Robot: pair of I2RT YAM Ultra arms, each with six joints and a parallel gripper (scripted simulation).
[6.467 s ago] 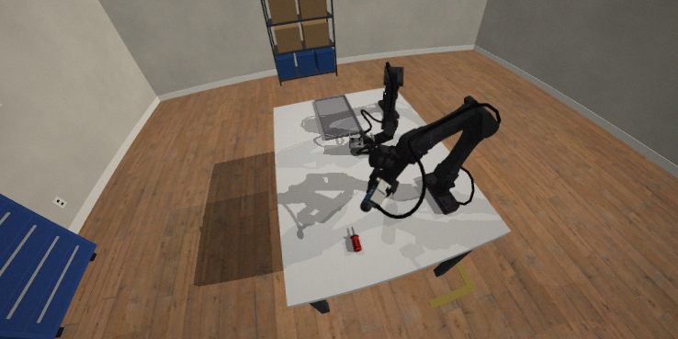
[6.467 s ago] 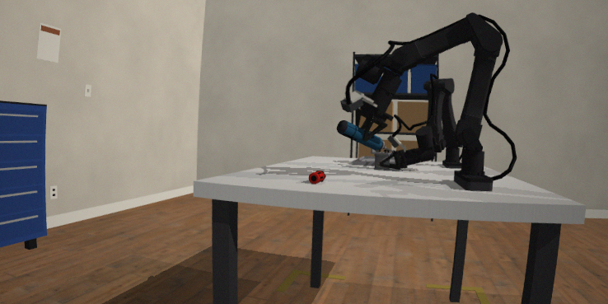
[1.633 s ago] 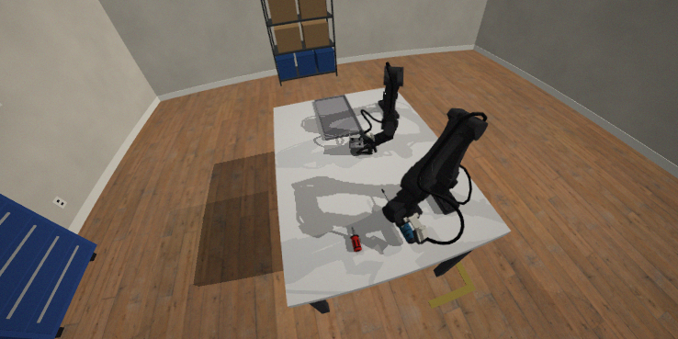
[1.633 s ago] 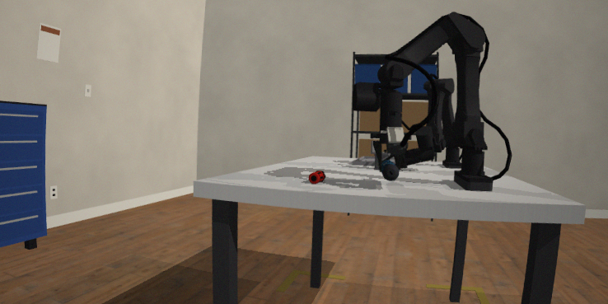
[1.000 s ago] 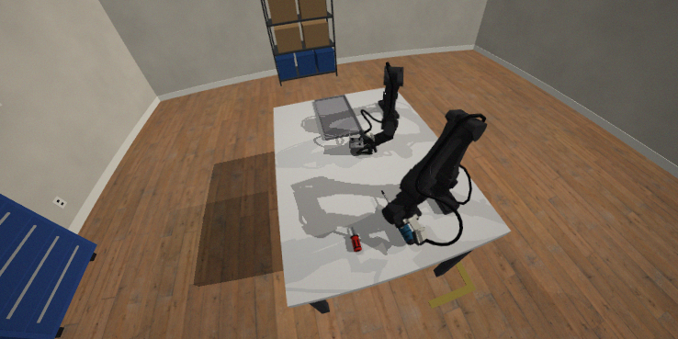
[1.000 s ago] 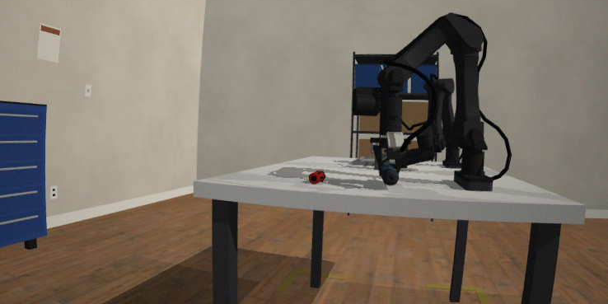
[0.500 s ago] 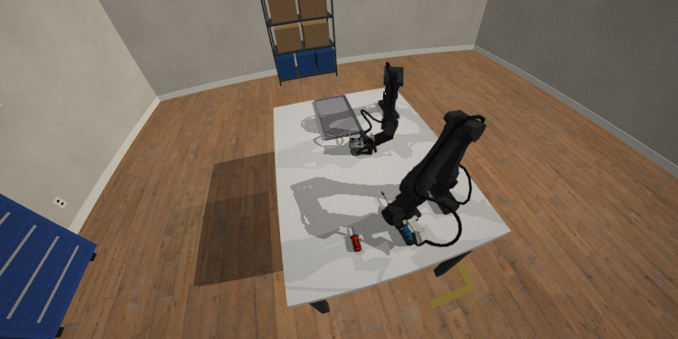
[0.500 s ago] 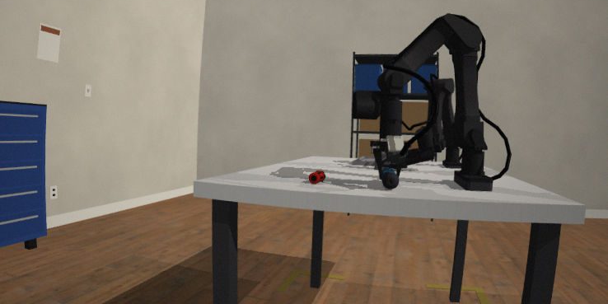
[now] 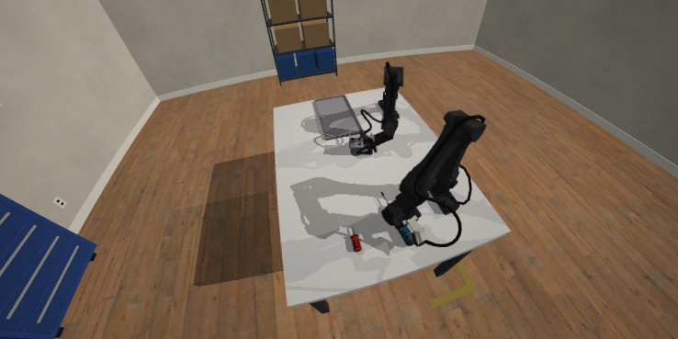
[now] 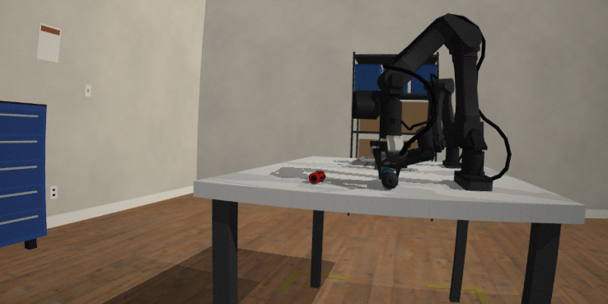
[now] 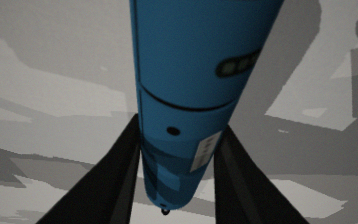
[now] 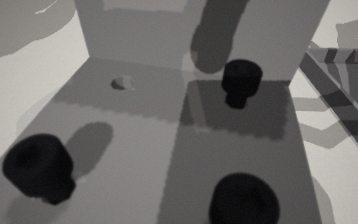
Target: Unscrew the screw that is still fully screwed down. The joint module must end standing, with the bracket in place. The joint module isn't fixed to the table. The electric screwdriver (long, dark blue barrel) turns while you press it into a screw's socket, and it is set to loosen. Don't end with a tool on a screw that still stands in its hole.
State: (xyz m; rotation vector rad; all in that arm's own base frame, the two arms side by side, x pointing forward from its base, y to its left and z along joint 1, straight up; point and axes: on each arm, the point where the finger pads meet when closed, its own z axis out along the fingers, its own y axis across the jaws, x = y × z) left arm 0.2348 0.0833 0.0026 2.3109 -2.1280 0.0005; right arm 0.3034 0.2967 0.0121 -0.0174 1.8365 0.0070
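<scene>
The joint module lies 10 mm above my right hand. Also, from my right hand: bit (50 mm behind, 320 mm to the left); flat grey tray (40 mm ahead, 340 mm to the right, 20 mm below); grey bracket (50 mm above).
</scene>
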